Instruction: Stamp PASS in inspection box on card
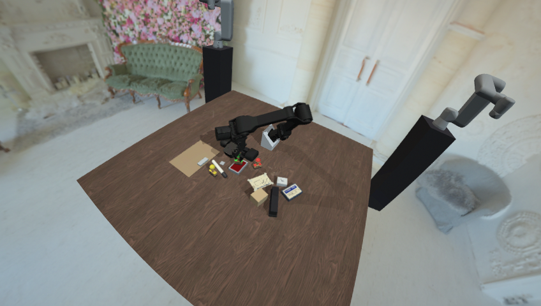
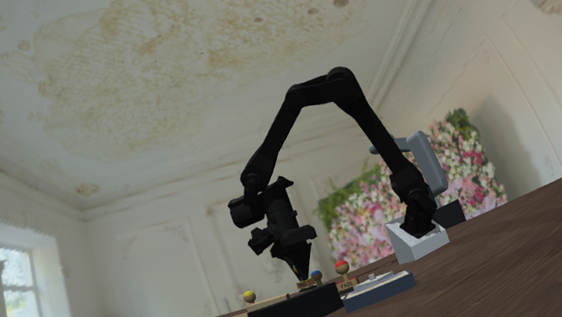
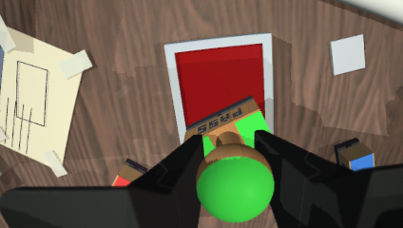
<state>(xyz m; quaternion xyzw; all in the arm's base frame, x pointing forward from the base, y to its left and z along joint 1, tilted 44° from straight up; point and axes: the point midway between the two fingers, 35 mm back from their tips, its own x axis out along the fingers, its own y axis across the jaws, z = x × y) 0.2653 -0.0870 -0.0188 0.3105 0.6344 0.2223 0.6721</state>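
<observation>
Right now the red ink pad is 50 mm below my gripper tip. Round my gripper tip: green-knobbed stamp: right at my gripper tip; red-knobbed stamp: 50 mm behind, 90 mm to the left, 30 mm below; white marker: 70 mm ahead, 60 mm to the right, 40 mm below.
</observation>
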